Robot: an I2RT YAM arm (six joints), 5 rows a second.
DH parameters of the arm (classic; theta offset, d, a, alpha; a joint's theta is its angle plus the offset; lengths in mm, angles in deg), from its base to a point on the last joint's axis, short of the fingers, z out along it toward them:
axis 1: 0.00 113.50 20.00 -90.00
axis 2: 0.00 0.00 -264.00 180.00
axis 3: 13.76 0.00 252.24 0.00
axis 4: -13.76 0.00 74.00 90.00
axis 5: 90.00 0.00 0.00 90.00
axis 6: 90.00 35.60 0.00 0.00
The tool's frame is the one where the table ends.
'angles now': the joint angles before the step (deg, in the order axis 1, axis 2, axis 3, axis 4, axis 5, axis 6). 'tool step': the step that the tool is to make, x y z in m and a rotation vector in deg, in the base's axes. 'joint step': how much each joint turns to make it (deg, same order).
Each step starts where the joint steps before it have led.
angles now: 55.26 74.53 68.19 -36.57 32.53 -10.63
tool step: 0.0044 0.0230 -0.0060 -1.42 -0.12 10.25
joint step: 1.18 3.40 0.63 5.44 -6.20 -7.68
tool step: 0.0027 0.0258 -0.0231 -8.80 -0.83 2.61
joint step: 2.50 6.26 1.32 0.11 3.58 -4.59
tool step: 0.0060 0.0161 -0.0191 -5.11 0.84 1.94
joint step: 0.58 4.80 1.13 0.18 0.45 -2.64
